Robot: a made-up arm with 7 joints. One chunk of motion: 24 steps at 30 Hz.
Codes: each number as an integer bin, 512 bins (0 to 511) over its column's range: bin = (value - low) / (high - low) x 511, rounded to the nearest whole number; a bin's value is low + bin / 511 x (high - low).
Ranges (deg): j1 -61..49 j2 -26..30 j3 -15..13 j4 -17..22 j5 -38..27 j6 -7..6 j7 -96..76
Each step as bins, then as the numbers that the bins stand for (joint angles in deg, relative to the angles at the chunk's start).
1 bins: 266 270 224 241 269 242 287
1 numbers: -3.74 3.59 -2.73 1.39 -3.78 -0.84 0.60
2 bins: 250 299 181 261 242 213 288
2 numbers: -7.18 6.77 -5.08 2.92 -7.22 -1.58 0.94
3 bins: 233 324 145 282 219 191 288
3 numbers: -10.84 9.51 -7.05 4.52 -10.14 -2.14 0.94
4 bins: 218 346 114 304 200 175 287
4 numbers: -14.07 11.92 -8.75 6.20 -12.56 -2.55 0.60
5 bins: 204 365 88 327 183 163 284
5 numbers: -17.09 14.00 -10.18 7.96 -14.72 -2.85 -0.41
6 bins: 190 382 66 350 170 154 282
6 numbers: -20.10 15.86 -11.38 9.71 -16.38 -3.08 -1.08
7 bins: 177 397 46 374 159 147 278
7 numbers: -22.90 17.51 -12.48 11.54 -17.77 -3.26 -2.43
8 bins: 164 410 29 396 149 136 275
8 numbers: -25.70 18.93 -13.41 13.22 -19.05 -3.54 -3.44
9 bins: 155 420 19 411 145 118 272
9 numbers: -27.63 20.03 -13.96 14.37 -19.56 -4.00 -4.45
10 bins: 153 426 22 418 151 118 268
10 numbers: -28.06 20.68 -13.79 14.90 -18.79 -4.00 -5.79
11 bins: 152 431 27 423 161 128 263
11 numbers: -28.28 21.23 -13.52 15.28 -17.52 -3.74 -7.48
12 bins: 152 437 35 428 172 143 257
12 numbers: -28.28 21.89 -13.08 15.67 -16.12 -3.36 -9.50
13 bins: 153 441 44 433 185 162 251
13 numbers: -28.06 22.33 -12.59 16.05 -14.47 -2.88 -11.51
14 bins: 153 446 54 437 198 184 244
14 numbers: -28.06 22.88 -12.04 16.35 -12.81 -2.32 -13.87
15 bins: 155 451 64 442 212 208 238
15 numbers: -27.63 23.42 -11.49 16.73 -11.03 -1.71 -15.89
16 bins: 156 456 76 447 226 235 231
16 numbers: -27.42 23.97 -10.84 17.12 -9.25 -1.02 -18.25
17 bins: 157 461 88 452 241 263 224
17 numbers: -27.20 24.52 -10.18 17.50 -7.34 -0.31 -20.60
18 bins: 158 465 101 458 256 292 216
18 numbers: -26.99 24.96 -9.47 17.95 -5.44 0.43 -23.30
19 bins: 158 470 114 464 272 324 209
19 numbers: -26.99 25.51 -8.75 18.41 -3.40 1.24 -25.65
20 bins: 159 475 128 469 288 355 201
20 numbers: -26.77 26.05 -7.99 18.79 -1.37 2.03 -28.34
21 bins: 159 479 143 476 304 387 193
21 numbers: -26.77 26.49 -7.16 19.33 0.67 2.85 -31.04
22 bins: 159 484 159 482 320 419 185
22 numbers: -26.77 27.04 -6.29 19.79 2.70 3.66 -33.73
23 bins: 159 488 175 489 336 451 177
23 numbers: -26.77 27.48 -5.41 20.32 4.74 4.47 -36.42
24 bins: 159 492 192 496 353 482 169
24 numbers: -26.77 27.92 -4.48 20.86 6.90 5.26 -39.12
